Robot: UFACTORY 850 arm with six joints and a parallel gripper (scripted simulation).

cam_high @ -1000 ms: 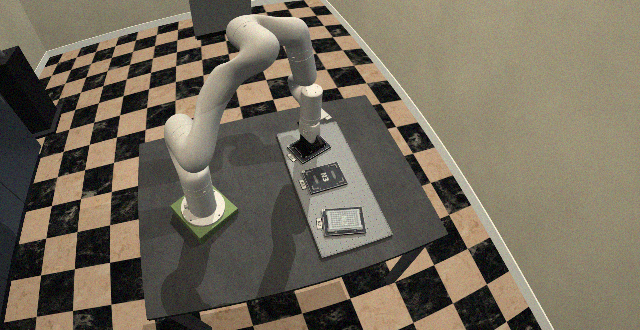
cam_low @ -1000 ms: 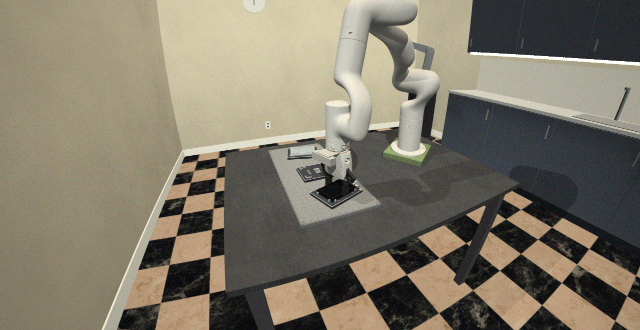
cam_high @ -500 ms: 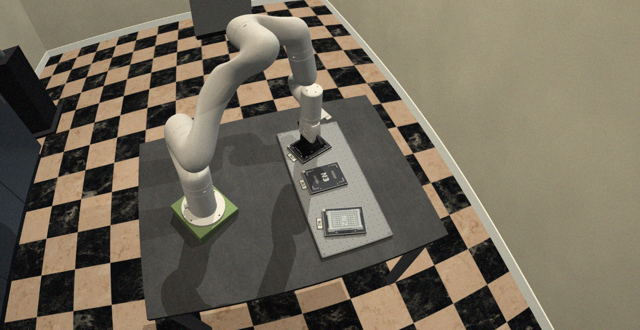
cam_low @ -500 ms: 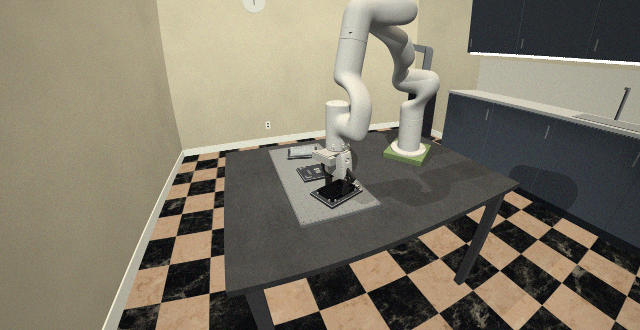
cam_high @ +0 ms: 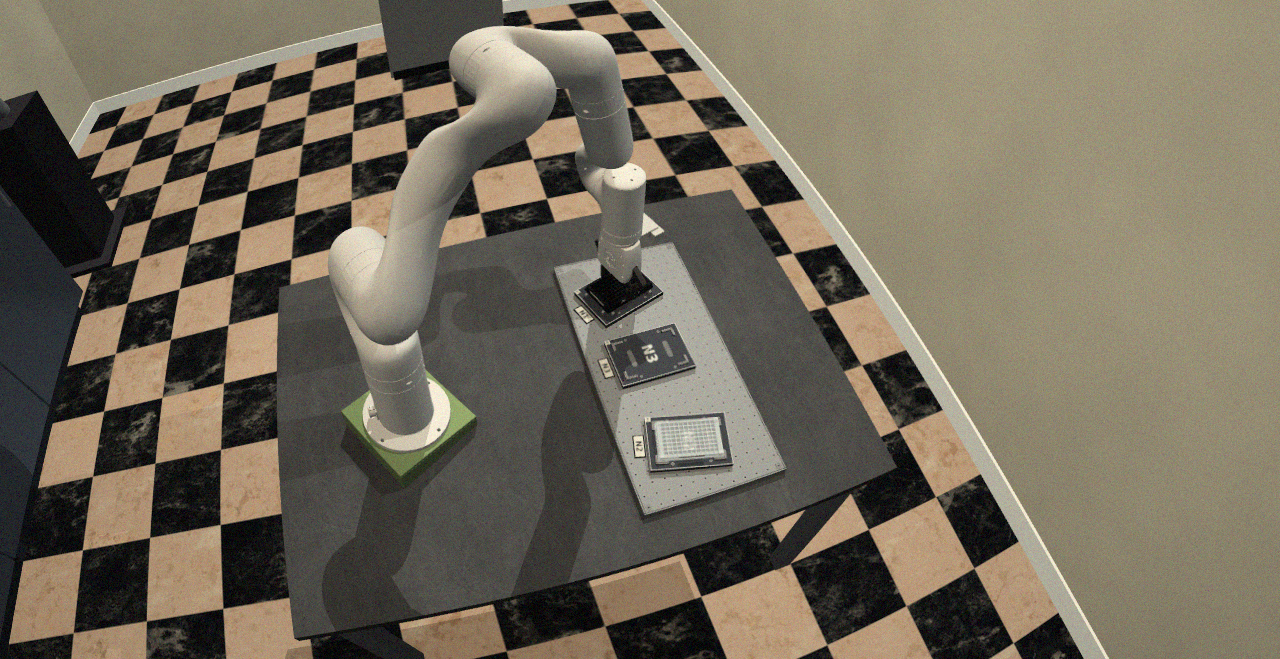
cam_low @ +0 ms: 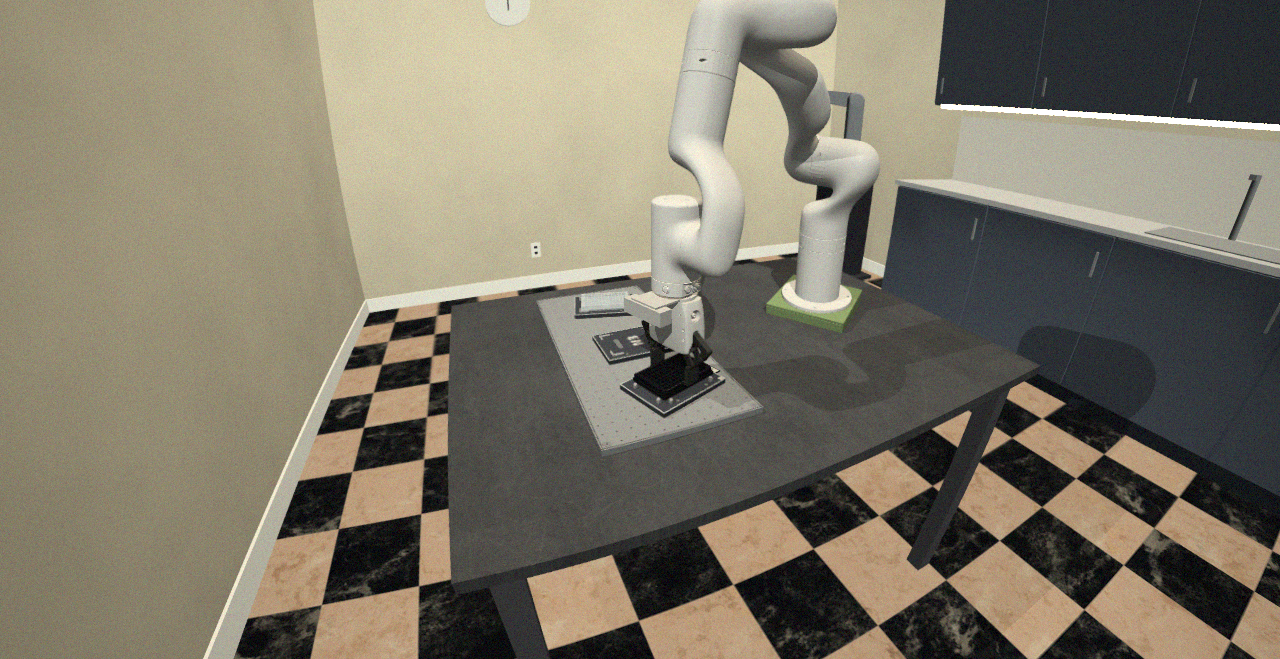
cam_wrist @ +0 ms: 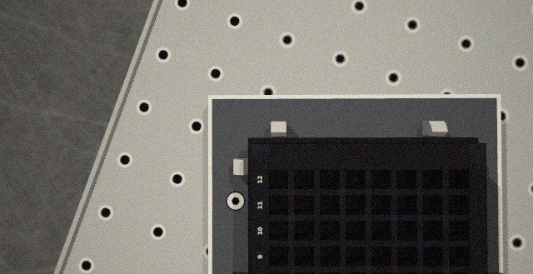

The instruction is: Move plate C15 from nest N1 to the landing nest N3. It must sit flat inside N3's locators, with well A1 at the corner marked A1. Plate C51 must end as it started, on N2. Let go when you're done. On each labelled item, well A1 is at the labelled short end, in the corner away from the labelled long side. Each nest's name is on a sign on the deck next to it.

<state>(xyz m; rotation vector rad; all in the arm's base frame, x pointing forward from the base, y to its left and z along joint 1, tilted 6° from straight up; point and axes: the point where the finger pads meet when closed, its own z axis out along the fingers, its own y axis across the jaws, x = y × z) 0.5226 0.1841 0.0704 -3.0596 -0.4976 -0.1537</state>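
Right now my hand is 10 mm short of the dark nest base, 180 mm to the left of it and 30 mm above it. From my hand the other things lie so: black plate C15 (10 mm below); white plate C51 (400 mm to the right, 20 mm below).
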